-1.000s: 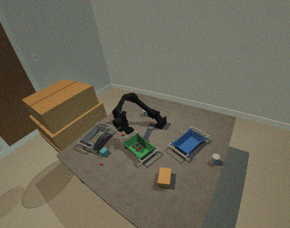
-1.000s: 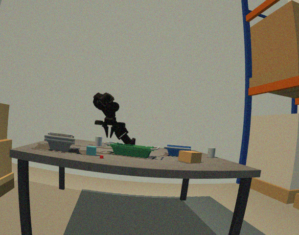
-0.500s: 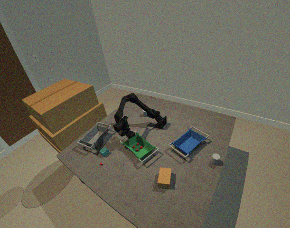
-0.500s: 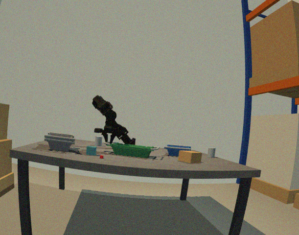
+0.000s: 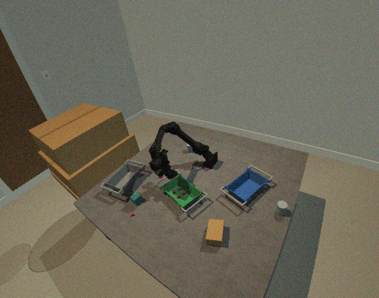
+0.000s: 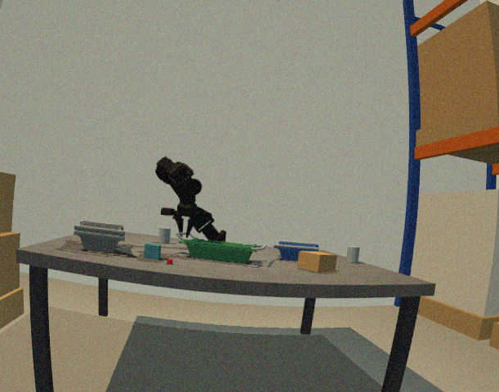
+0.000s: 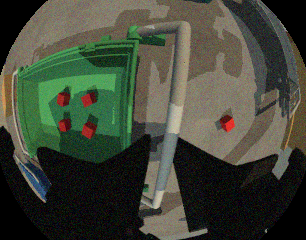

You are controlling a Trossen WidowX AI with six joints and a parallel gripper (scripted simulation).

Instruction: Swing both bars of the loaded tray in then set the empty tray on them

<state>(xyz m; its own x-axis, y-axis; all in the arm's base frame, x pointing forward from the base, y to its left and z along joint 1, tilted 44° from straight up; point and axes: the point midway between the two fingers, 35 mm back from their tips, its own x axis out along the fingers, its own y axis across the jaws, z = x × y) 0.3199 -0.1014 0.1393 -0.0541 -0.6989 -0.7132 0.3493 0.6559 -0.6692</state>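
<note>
Right now my gripper tip is 16 cm past the blue tray, 50 cm to the right of it and 2 cm above it. Round my gripper tip: red block 32 cm ahead, 7 cm to the right, 6 cm below; then orange box 22 cm ahead, 44 cm to the left, 3 cm below; then teal block 22 cm ahead, 12 cm to the right, 4 cm below.
</note>
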